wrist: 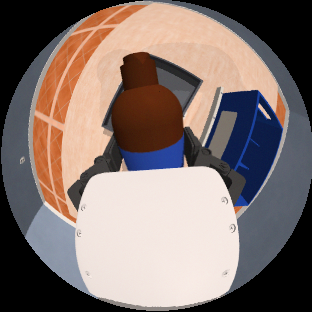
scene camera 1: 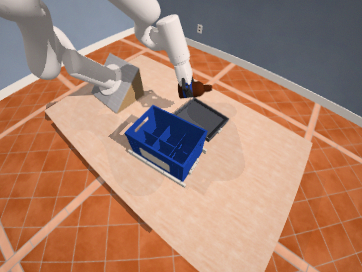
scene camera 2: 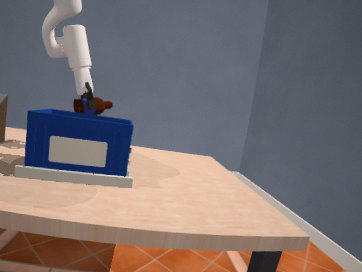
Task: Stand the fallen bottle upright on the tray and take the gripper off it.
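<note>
A brown bottle (scene camera 1: pixel 198 90) (scene camera 2: pixel 99 105) (wrist: pixel 147 117) with a blue label lies roughly level in the air, its neck pointing right in both scene views. My gripper (scene camera 1: pixel 187 89) (scene camera 2: pixel 88 105) (wrist: pixel 151 138) is shut on the bottle around its blue label. The dark grey tray (scene camera 1: pixel 223 125) (wrist: pixel 192 96) lies on the table below and in front of the bottle in the scene camera 1 view; the bottle covers part of it in the wrist view. The tray is hidden behind the crate in the scene camera 2 view.
A blue divided crate (scene camera 1: pixel 145 145) (scene camera 2: pixel 117 150) (wrist: pixel 257 135) stands close beside the tray, with a pale rail (scene camera 1: pixel 159 170) (scene camera 2: pixel 75 177) along its foot. The arm's wedge-shaped base block (scene camera 1: pixel 131 92) stands at the table's back left.
</note>
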